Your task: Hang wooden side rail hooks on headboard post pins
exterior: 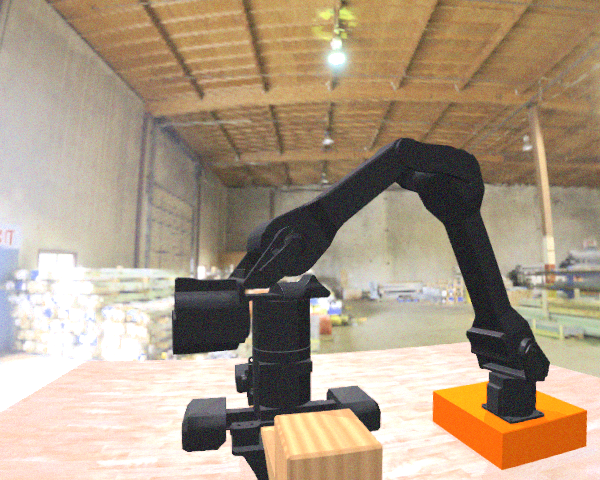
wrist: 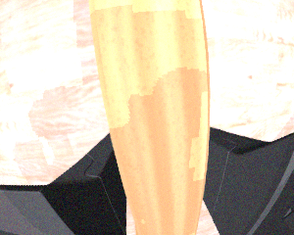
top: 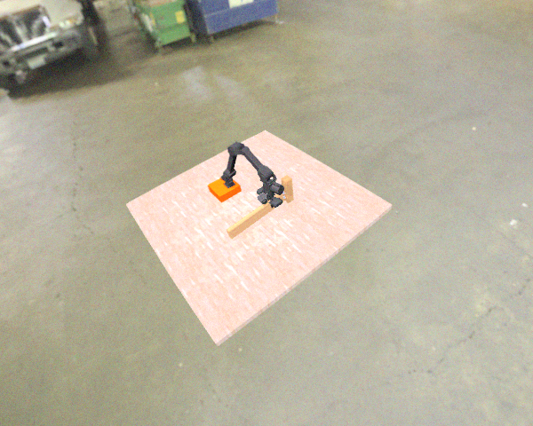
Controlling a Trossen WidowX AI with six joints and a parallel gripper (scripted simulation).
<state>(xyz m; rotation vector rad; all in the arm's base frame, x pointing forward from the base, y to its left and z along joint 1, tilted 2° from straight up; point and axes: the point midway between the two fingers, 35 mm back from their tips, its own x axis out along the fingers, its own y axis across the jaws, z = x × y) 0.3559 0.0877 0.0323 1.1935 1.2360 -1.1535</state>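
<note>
Now: the headboard post 1 cm behind my gripper tip, 14 cm to the left of it and 4 cm above it.
</note>
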